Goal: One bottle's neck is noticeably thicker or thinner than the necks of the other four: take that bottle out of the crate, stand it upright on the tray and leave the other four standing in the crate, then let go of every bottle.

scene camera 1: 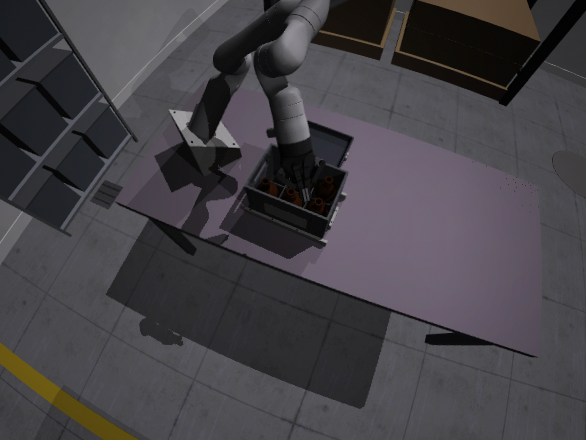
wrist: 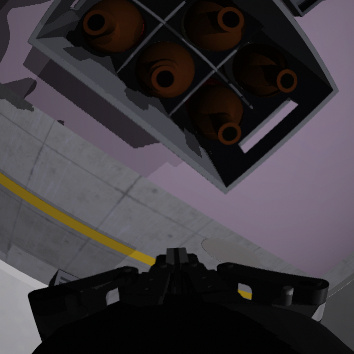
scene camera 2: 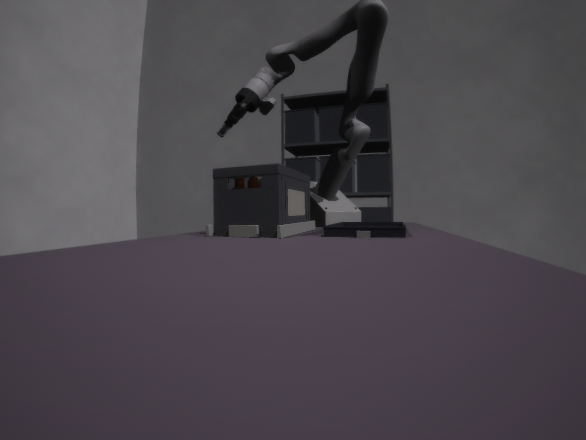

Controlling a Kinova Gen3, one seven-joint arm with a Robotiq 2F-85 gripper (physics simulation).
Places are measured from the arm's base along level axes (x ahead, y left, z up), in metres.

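Pixels of known places: gripper, between the fingertips: (scene camera 1: 306, 200) (wrist: 175, 260) (scene camera 2: 219, 135); arm's base, origin of its link: (scene camera 1: 202, 130) (scene camera 2: 324, 193).
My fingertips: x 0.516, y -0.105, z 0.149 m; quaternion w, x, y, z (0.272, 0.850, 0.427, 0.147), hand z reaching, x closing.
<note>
Ahead of a thing's pixels: the offset from my fingertips to its top centre. "pt": to the spot under its first point. Level surfaces: height alone.
The dark grey crate {dx -0.090, dy +0.102, dz -0.109 m} (scene camera 1: 320, 227) (scene camera 2: 247, 210) (wrist: 85, 70) holds five brown bottles, each standing in its own compartment: one at the left (wrist: 122, 32), one at the top {pt dx -0.092, dy +0.129, dz -0.157 m} (wrist: 212, 30), one in the middle (wrist: 172, 57), one at the right (wrist: 257, 75) and one at the bottom {pt dx -0.015, dy +0.082, dz -0.158 m} (wrist: 216, 107). I cannot tell whose neck differs. My gripper (scene camera 1: 306, 195) (scene camera 2: 220, 134) (wrist: 175, 260) is shut and empty, tilted, well above the crate's rim. The shallow dark tray {dx -0.171, dy +0.379, dz -0.258 m} (scene camera 1: 330, 142) (scene camera 2: 365, 232) lies beside the crate; my arm partly hides it in the first scene view.
Pale strips {pt dx -0.066, dy +0.212, dz -0.271 m} (scene camera 2: 296, 229) line the crate's foot on the mauve table {dz -0.284 m} (scene camera 1: 425, 225) (scene camera 2: 300, 325). The robot's base (scene camera 1: 227, 137) (scene camera 2: 342, 217) stands behind the crate and tray. A shelf rack (scene camera 2: 390, 150) stands at the back.
</note>
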